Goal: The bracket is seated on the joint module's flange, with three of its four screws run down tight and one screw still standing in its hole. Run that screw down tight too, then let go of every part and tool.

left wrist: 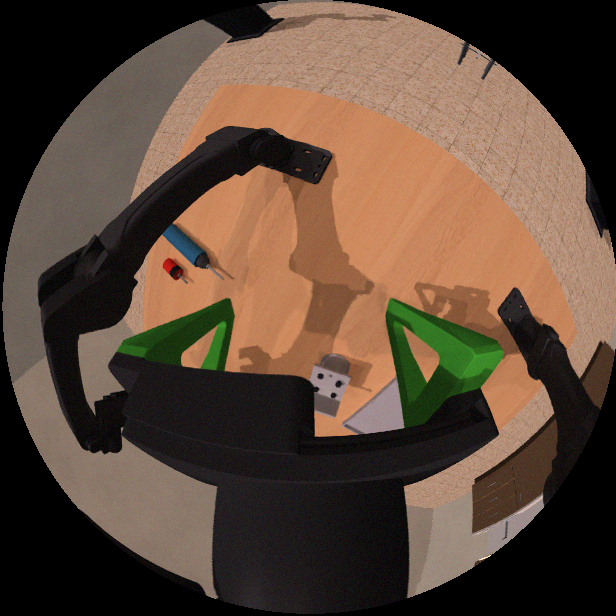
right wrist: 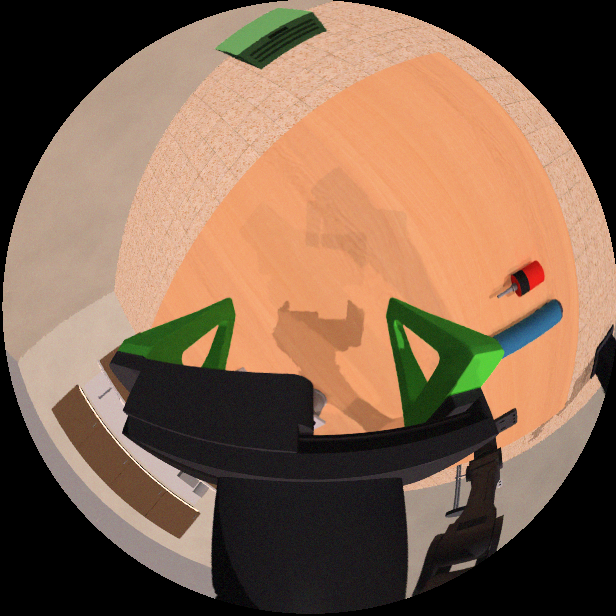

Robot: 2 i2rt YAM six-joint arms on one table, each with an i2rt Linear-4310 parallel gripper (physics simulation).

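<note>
In the left wrist view the grey bracket [left wrist: 330,386] sits on the joint module, low between my left gripper's green fingers [left wrist: 310,339], partly hidden by the gripper body. I cannot make out the standing screw. My left gripper is open and empty, high above the table. A blue-handled screwdriver [left wrist: 189,249] and a short red-handled driver [left wrist: 173,268] lie at the left. In the right wrist view my right gripper [right wrist: 310,339] is open and empty above the table. The red driver [right wrist: 525,279] and the blue screwdriver [right wrist: 528,327] lie to its right, the blue one partly behind the right finger.
A flat grey plate [left wrist: 379,410] lies beside the bracket. The right arm [left wrist: 189,172] arches over the table's left side in the left wrist view. A green vent panel [right wrist: 270,35] lies on the floor beyond the table.
</note>
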